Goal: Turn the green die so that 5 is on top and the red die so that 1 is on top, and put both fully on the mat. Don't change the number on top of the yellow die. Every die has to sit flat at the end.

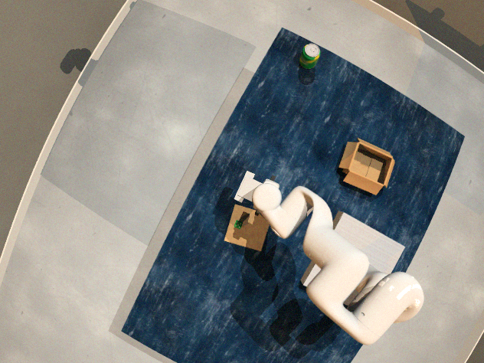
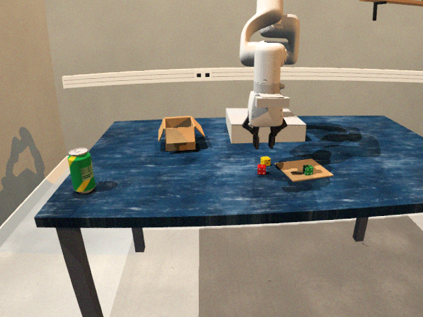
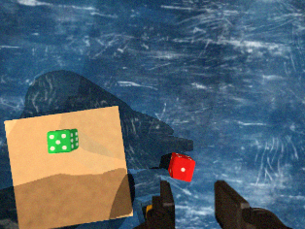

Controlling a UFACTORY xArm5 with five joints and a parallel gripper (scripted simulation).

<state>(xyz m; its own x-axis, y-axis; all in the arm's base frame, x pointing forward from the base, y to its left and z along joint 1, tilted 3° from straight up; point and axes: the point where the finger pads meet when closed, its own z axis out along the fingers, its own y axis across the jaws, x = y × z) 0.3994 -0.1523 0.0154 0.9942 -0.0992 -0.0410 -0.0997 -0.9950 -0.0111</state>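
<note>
Now: hand 9 cm above the red die and 1 cm to the left of it. Round my hand: mat: 13 cm to the left, 10 cm below, 1 cm ahead; yellow die: 9 cm below, 5 cm behind, 3 cm to the left; green die: 13 cm to the left, 9 cm below, 5 cm ahead.
</note>
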